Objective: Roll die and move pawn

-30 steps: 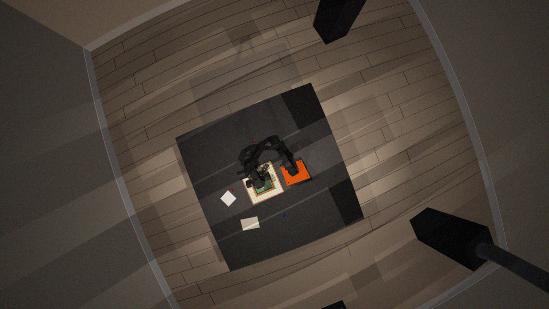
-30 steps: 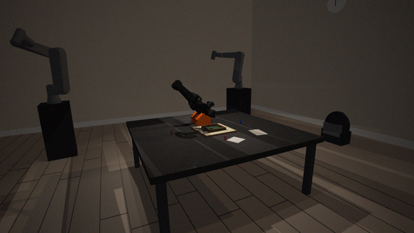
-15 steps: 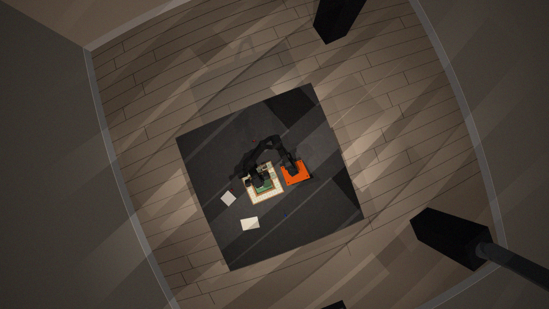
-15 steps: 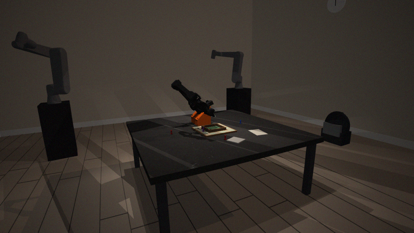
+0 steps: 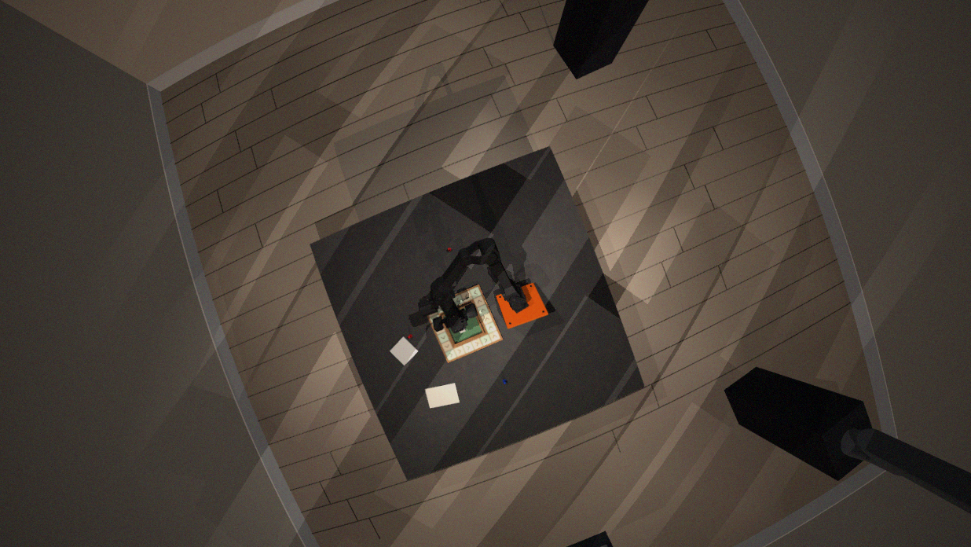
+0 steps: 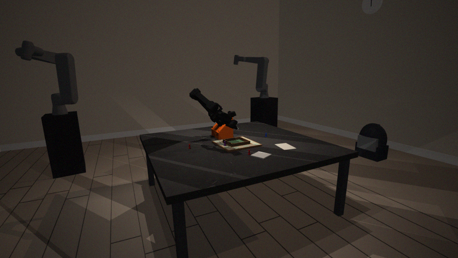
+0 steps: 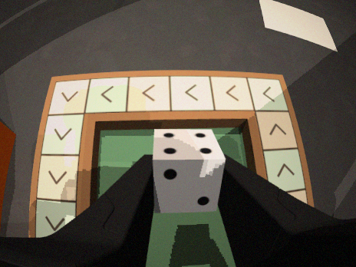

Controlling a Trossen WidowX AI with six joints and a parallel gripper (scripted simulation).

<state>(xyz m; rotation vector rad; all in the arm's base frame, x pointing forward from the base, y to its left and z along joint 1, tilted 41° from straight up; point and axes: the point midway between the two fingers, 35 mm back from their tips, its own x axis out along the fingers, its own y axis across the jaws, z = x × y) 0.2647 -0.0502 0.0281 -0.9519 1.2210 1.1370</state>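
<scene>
My gripper tip is right at the white die. The rest, counted from my gripper tip: dice tray (120 mm below); white pyramid-like block (320 mm ahead, 120 mm below, 30 mm to the right); purple pawn (120 mm to the right, 100 mm below, 10 mm ahead).
</scene>
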